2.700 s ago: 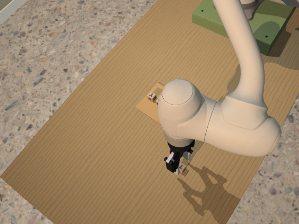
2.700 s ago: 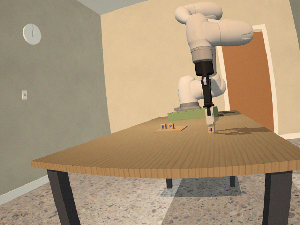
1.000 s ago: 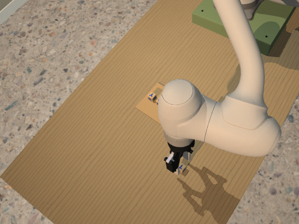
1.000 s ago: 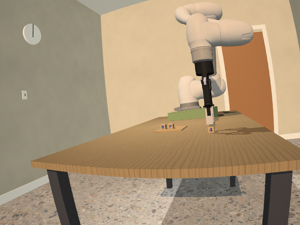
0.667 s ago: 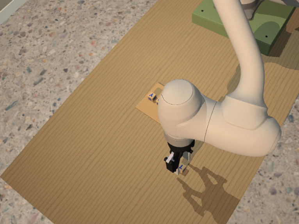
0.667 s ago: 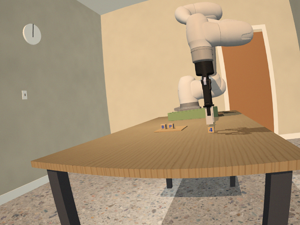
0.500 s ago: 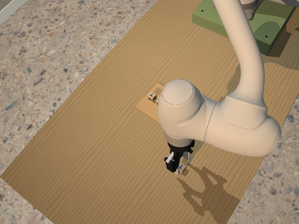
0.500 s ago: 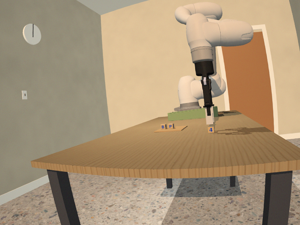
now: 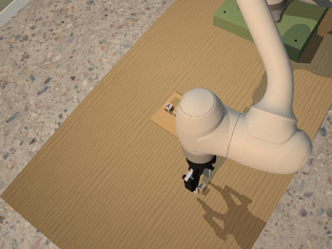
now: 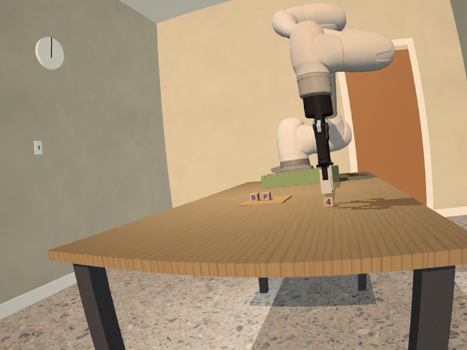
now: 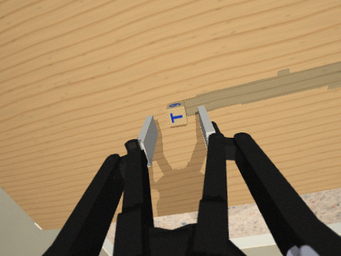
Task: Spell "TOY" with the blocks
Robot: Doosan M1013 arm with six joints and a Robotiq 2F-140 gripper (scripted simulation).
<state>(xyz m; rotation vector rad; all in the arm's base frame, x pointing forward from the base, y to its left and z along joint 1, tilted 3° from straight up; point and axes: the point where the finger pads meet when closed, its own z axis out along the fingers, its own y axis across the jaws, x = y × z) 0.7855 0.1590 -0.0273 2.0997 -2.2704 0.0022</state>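
Right now my hand is 6 cm above the T block. The rest, counted from my hand: O block (18 cm behind, 20 cm to the right, 5 cm below); then Y block (19 cm behind, 24 cm to the right, 5 cm below); then tan mat (18 cm behind, 20 cm to the right, 7 cm below).
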